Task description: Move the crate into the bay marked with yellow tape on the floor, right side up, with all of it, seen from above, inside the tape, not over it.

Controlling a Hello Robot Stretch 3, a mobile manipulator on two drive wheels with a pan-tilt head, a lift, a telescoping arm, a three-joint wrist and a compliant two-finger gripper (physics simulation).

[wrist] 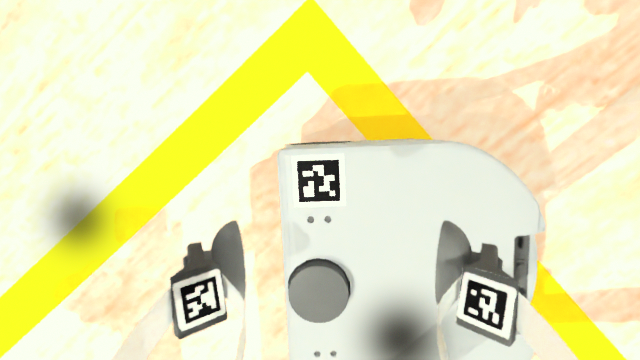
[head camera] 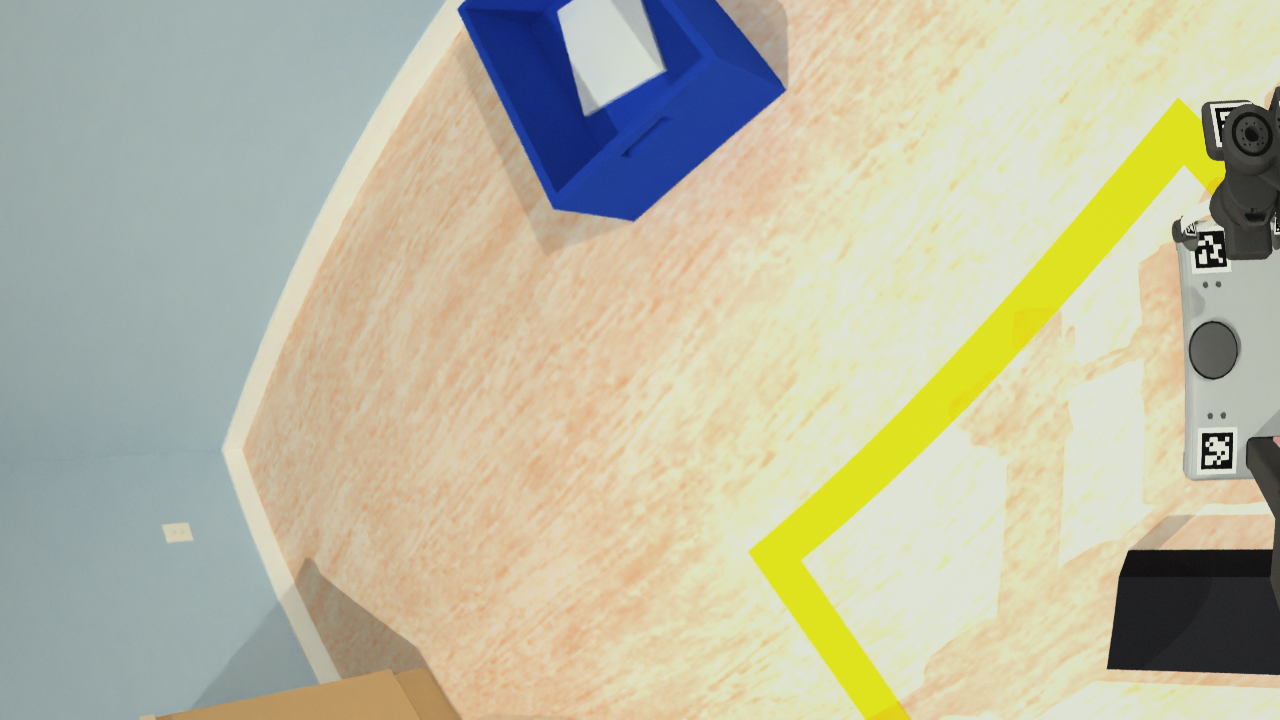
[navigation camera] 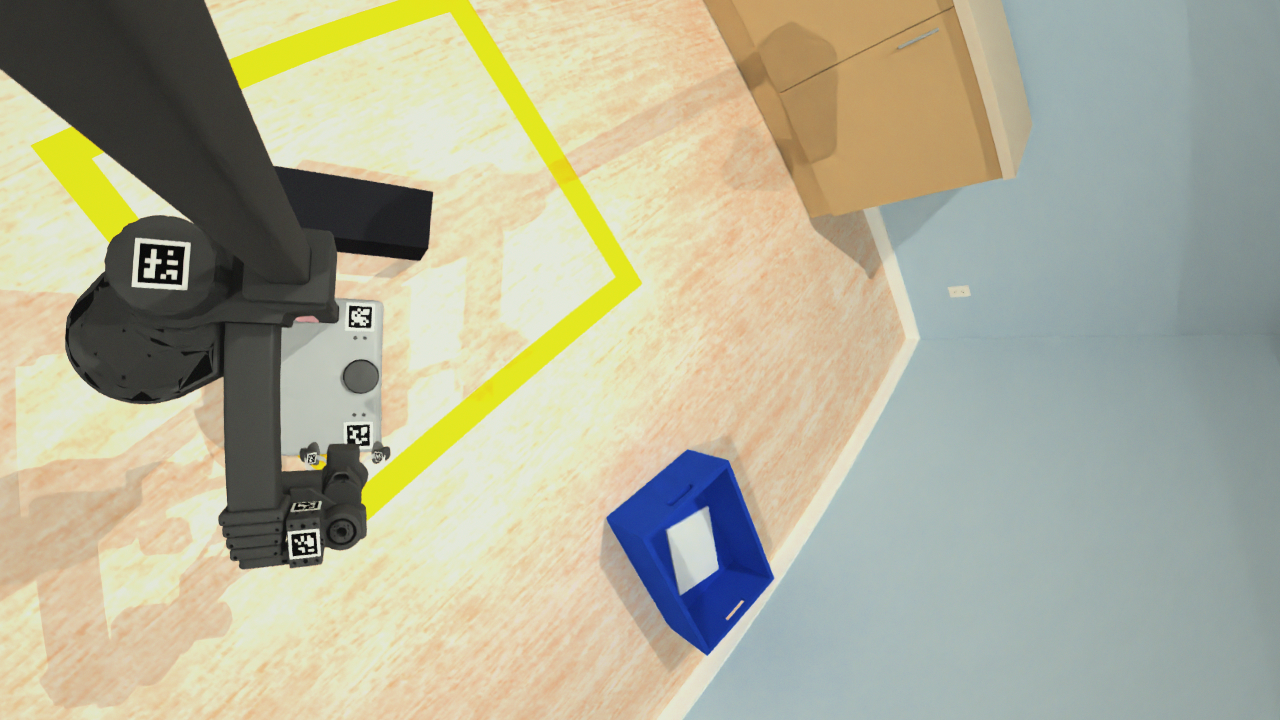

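Seen in the pictures: robot's base at its link origin: (head camera: pixel 1211 350) (navigation camera: pixel 359 373).
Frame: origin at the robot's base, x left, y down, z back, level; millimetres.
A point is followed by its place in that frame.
The blue crate (head camera: pixel 707 134) @[x -399, y -66, z -864 mm] (navigation camera: pixel 644 528) @[x -459, y -188, z -761 mm] stands on the floor outside the taped bay, near the wall, open side up, with a white block (head camera: pixel 613 53) @[x -634, y -28, z -1099 mm] (navigation camera: pixel 693 550) @[x -676, y -28, z -1112 mm] inside it. In the head view its top edge is cut off. The yellow tape (head camera: pixel 904 438) @[x 117, y -1, z -558 mm] (navigation camera: pixel 501 385) @[x -31, y -1, z -377 mm] (wrist: pixel 175 162) outlines the bay; part of it is hidden by my arm and base. My gripper (navigation camera: pixel 344 454) @[x -123, y -362, z 22 mm] (wrist: pixel 338 247) @[x -123, y -362, z 22 mm] is open, its fingers well apart with nothing held. It hangs over the edge of my own base, near one tape corner, well away from the crate.
A long black box (head camera: pixel 1190 617) @[x 358, y -161, z -19 mm] (navigation camera: pixel 366 214) @[x 360, y -161, z 3 mm] lies inside the bay, beside my base (head camera: pixel 1244 376) @[x 35, y -160, z 43 mm] (navigation camera: pixel 313 394) @[x -39, y -160, z 93 mm] (wrist: pixel 390 210). A tan cabinet (head camera: pixel 295 698) @[x 757, y -474, z -1798 mm] (navigation camera: pixel 895 116) @[x 992, y -570, z -1597 mm] stands against the wall. The blue wall (head camera: pixel 134 268) @[x -330, y -662, z -2331 mm] (navigation camera: pixel 1074 501) @[x -450, y -1060, z -2187 mm] runs close behind the crate.
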